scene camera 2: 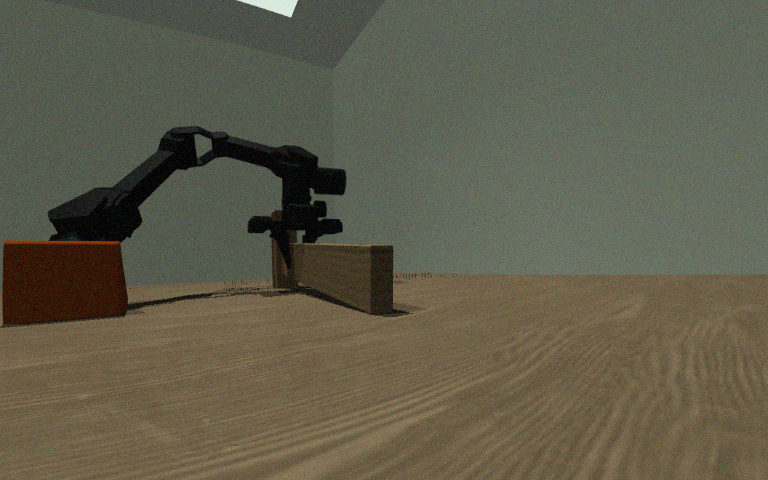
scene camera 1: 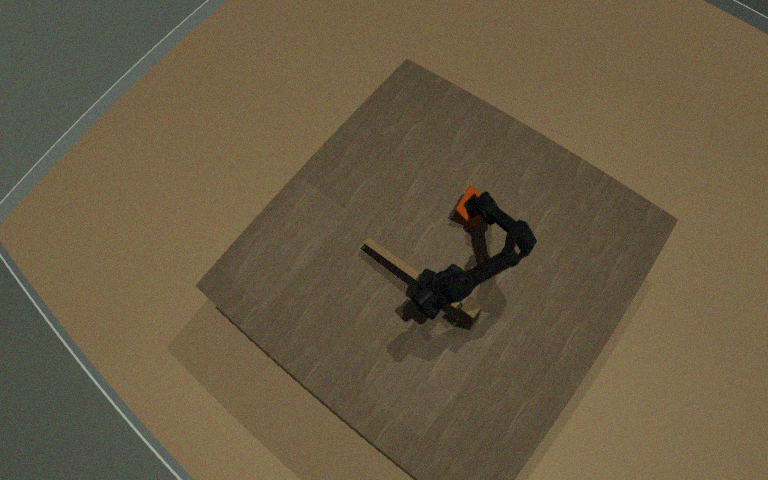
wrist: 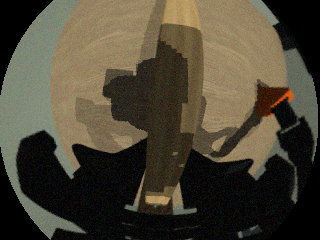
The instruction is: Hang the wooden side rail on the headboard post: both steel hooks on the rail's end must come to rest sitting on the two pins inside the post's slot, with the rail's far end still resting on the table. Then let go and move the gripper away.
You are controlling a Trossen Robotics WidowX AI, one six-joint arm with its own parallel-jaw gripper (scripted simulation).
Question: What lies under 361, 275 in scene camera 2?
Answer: A wooden side rail.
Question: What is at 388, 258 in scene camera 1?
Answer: A wooden side rail.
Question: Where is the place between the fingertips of my gripper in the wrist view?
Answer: At 163, 139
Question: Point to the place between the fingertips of my gripper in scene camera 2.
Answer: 297, 268
